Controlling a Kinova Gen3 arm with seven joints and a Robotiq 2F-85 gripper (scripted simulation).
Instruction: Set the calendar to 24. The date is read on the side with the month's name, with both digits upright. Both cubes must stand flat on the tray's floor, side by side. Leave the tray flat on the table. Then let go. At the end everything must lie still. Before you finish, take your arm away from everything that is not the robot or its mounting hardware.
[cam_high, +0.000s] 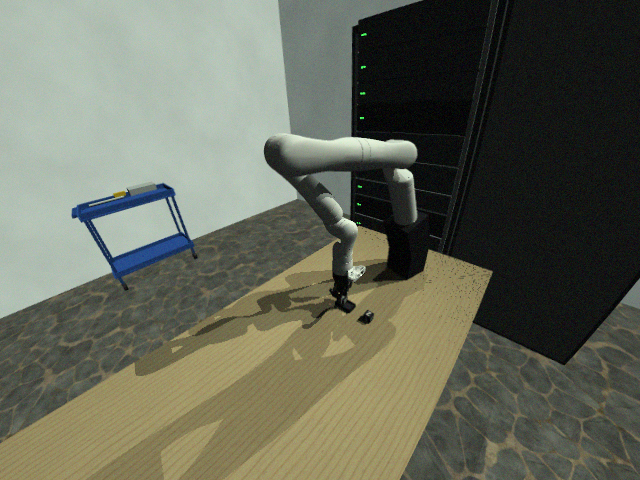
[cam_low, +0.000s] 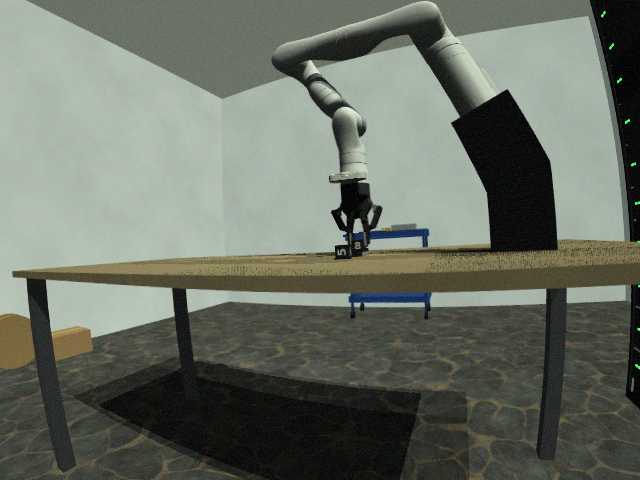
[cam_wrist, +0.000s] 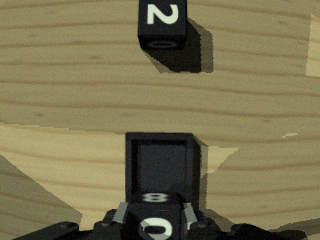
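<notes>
The black tray is 3 cm below my hand and 2 cm to the left of it. Round my hand: black date cube (12 cm to the left, 2 cm below, 2 cm ahead); then black cube (1 cm below).
</notes>
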